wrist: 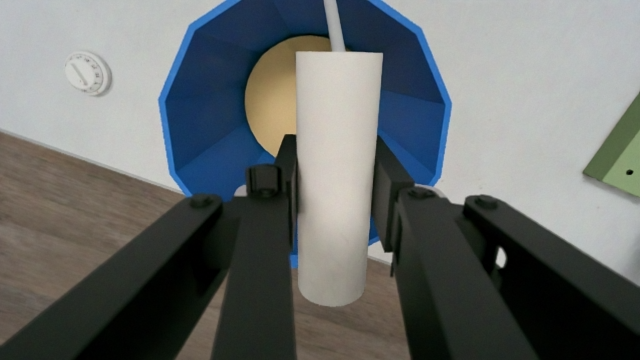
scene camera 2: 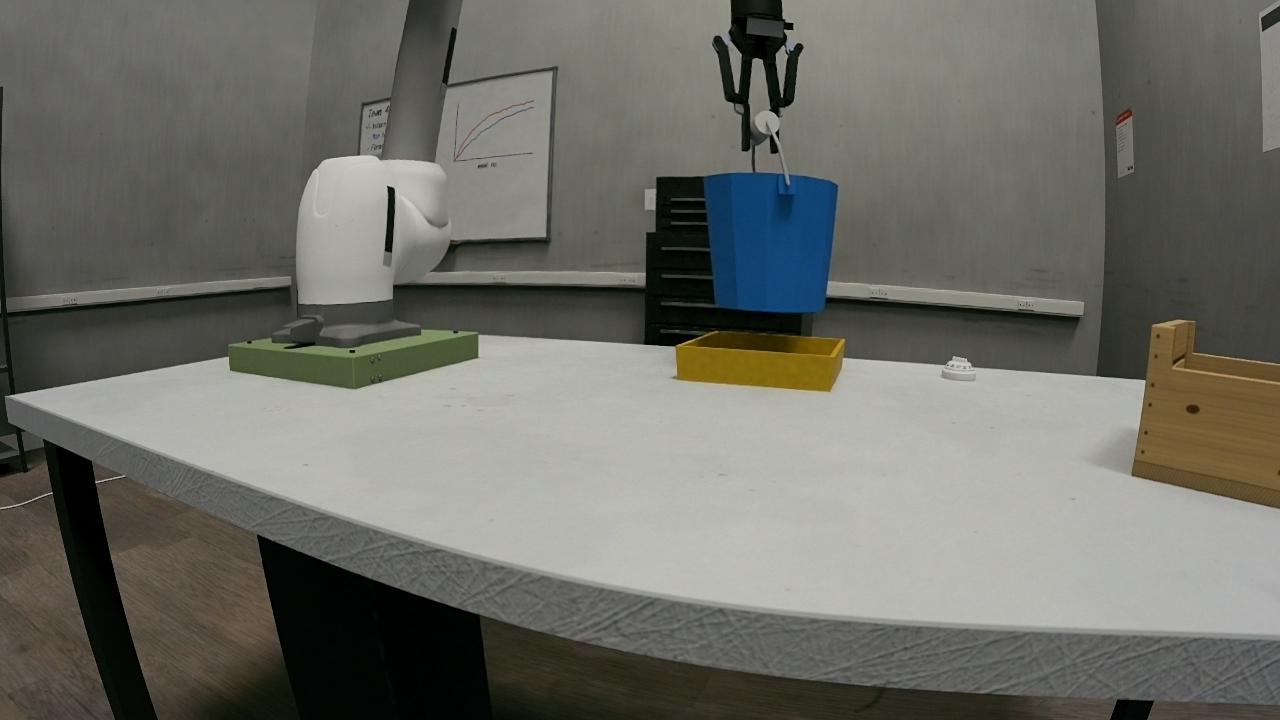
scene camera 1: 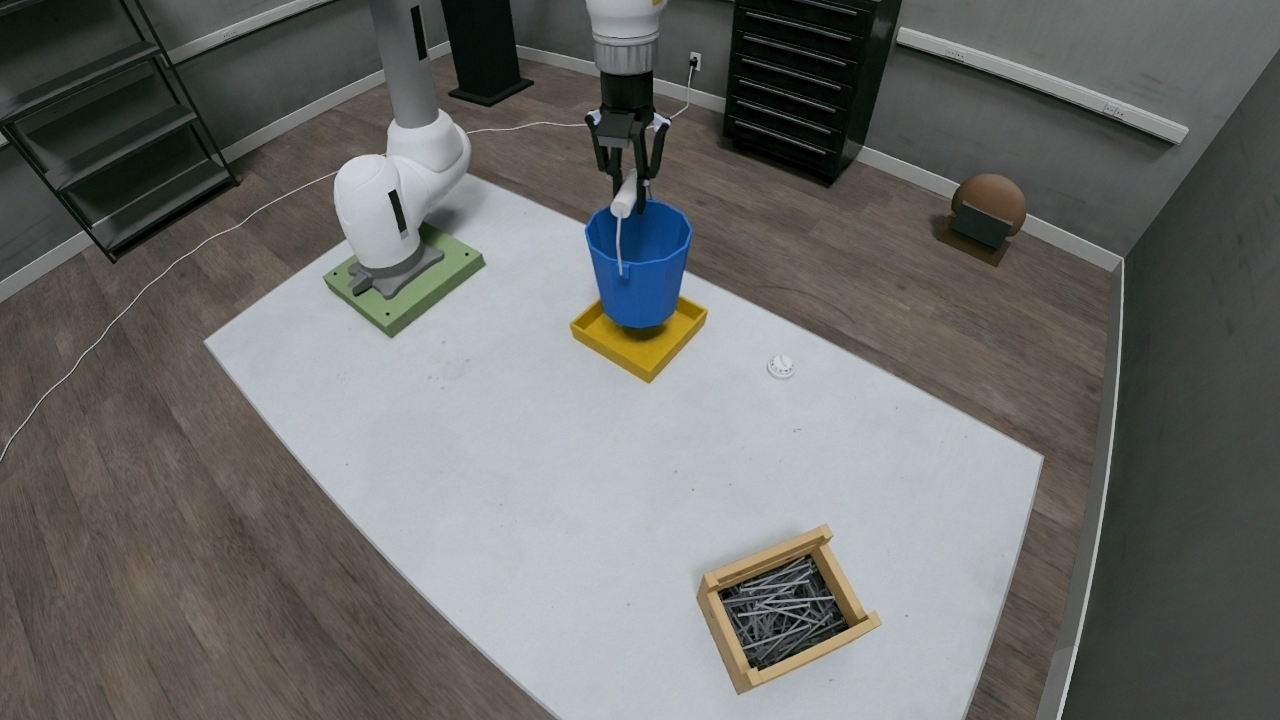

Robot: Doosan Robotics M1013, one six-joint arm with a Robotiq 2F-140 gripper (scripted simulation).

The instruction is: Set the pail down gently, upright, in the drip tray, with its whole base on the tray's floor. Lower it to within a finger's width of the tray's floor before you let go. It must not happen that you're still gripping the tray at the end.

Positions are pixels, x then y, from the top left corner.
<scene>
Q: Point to a yellow drip tray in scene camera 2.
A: At 772,369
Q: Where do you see a yellow drip tray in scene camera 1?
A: At 645,352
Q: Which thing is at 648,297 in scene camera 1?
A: A blue pail.
</scene>
